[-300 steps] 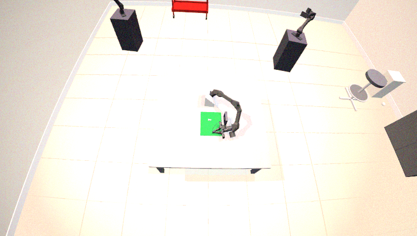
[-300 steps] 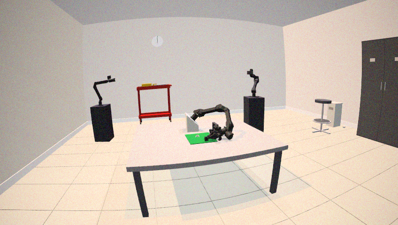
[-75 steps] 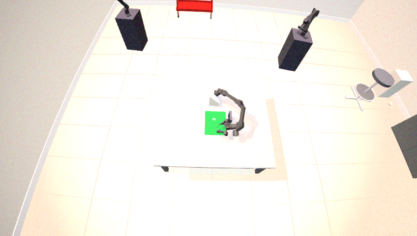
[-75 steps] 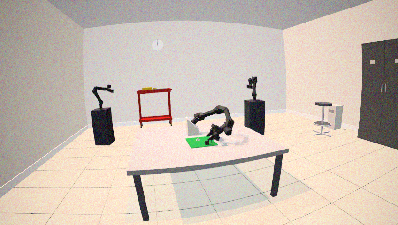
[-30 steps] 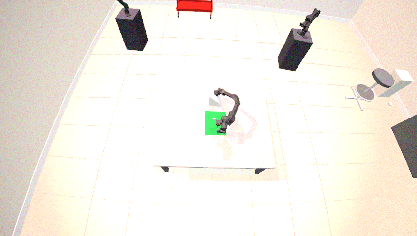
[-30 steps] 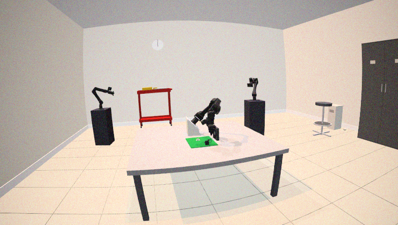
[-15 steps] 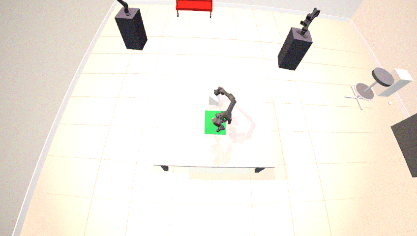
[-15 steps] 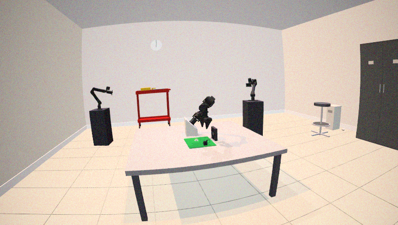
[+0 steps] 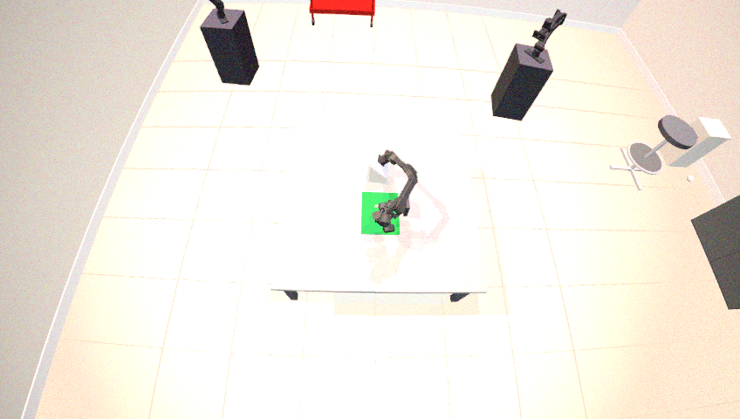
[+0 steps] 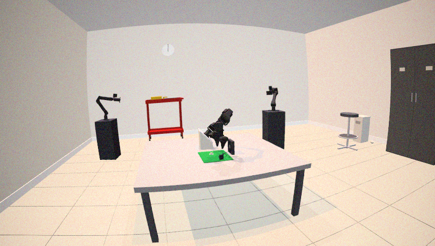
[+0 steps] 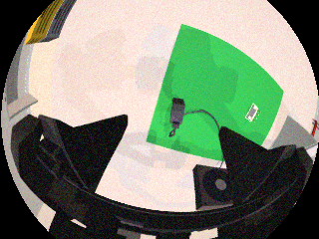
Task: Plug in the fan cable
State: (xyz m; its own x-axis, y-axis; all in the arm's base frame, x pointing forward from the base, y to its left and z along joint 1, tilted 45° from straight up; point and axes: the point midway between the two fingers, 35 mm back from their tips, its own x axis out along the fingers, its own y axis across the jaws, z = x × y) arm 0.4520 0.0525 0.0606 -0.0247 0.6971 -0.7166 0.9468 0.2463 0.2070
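The dark fan plug lies 80 mm below my gripper tip, 10 mm to the left of it and 10 mm behind it. From my gripper tip the other things lie so: green board 120 mm below, 120 mm behind, 30 mm to the right; white four-pin header 160 mm behind, 110 mm below, 60 mm to the right; black fan 180 mm behind, 110 mm to the left, 50 mm below.
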